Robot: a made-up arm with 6 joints. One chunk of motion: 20 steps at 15 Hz.
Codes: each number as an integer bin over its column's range. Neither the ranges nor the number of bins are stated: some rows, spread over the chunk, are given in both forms.
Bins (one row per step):
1: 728 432 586 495 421 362
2: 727 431 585 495 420 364
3: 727 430 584 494 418 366
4: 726 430 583 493 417 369
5: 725 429 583 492 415 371
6: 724 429 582 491 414 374
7: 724 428 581 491 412 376
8: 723 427 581 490 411 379
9: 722 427 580 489 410 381
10: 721 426 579 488 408 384
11: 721 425 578 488 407 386
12: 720 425 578 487 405 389
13: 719 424 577 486 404 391
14: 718 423 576 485 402 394
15: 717 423 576 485 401 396
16: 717 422 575 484 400 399
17: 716 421 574 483 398 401
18: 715 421 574 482 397 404
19: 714 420 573 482 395 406
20: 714 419 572 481 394 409
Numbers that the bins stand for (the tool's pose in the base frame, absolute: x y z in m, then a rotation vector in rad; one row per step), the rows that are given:
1: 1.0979 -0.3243 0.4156 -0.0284 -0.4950 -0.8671
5: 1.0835 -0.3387 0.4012 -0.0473 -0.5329 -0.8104
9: 1.0691 -0.3483 0.3868 -0.0662 -0.5644 -0.7473
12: 1.0595 -0.3580 0.3772 -0.0788 -0.5959 -0.6968
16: 1.0450 -0.3724 0.3628 -0.0977 -0.6275 -0.6338
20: 1.0306 -0.3868 0.3483 -0.1167 -0.6653 -0.5707
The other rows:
2: 1.0931 -0.3291 0.4108 -0.0284 -0.5014 -0.8545
3: 1.0931 -0.3339 0.4060 -0.0347 -0.5140 -0.8419
4: 1.0883 -0.3339 0.4012 -0.0410 -0.5203 -0.8230
6: 1.0787 -0.3387 0.3964 -0.0536 -0.5392 -0.7914
7: 1.0787 -0.3435 0.3916 -0.0536 -0.5518 -0.7788
8: 1.0739 -0.3483 0.3916 -0.0599 -0.5581 -0.7599
10: 1.0643 -0.3532 0.3820 -0.0725 -0.5770 -0.7284
11: 1.0643 -0.3580 0.3772 -0.0725 -0.5833 -0.7158
13: 1.0547 -0.3628 0.3724 -0.0851 -0.6023 -0.6842
14: 1.0498 -0.3676 0.3676 -0.0914 -0.6149 -0.6653
15: 1.0450 -0.3676 0.3676 -0.0914 -0.6212 -0.6527
17: 1.0402 -0.3772 0.3580 -0.1041 -0.6401 -0.6212
18: 1.0354 -0.3772 0.3580 -0.1104 -0.6464 -0.6023
19: 1.0306 -0.3820 0.3532 -0.1104 -0.6590 -0.5896

